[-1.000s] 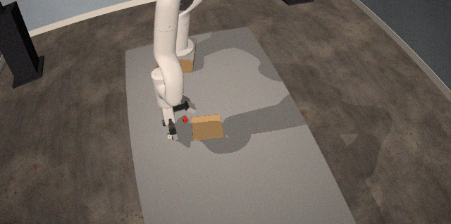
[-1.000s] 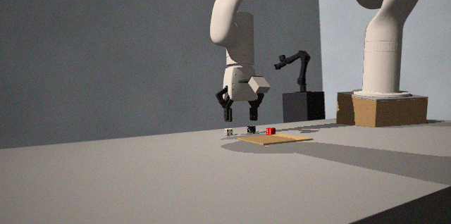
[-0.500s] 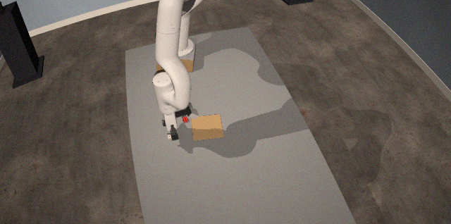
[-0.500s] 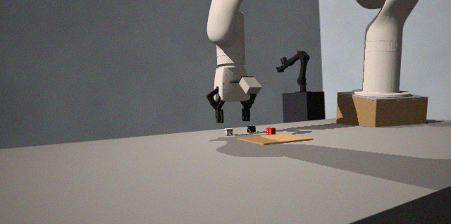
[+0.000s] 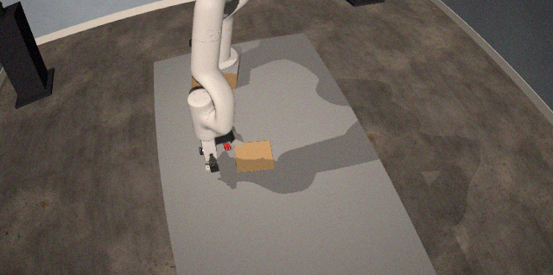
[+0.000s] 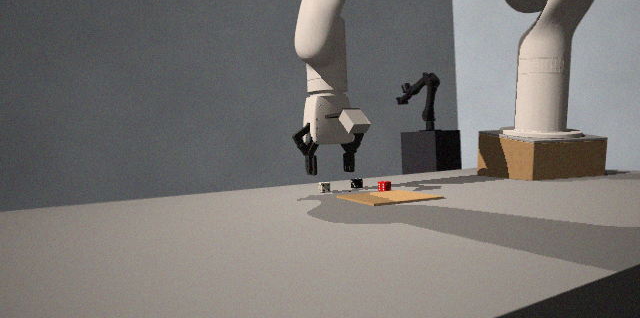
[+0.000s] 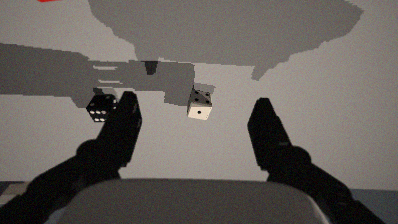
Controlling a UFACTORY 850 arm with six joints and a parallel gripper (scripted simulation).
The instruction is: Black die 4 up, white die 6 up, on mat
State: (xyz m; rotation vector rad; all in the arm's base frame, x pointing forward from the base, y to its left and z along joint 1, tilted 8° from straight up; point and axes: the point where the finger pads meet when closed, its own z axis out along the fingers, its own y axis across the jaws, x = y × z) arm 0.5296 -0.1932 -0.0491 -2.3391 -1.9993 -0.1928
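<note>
The white die is 4 cm below my hand and 2 cm to the right of it. From my hand the other things lie so: tan mat 16 cm to the left, 5 cm below, 1 cm ahead; then red die 8 cm to the left, 7 cm behind, 4 cm below; then black die 9 cm behind, 4 cm below, 2 cm to the right.
</note>
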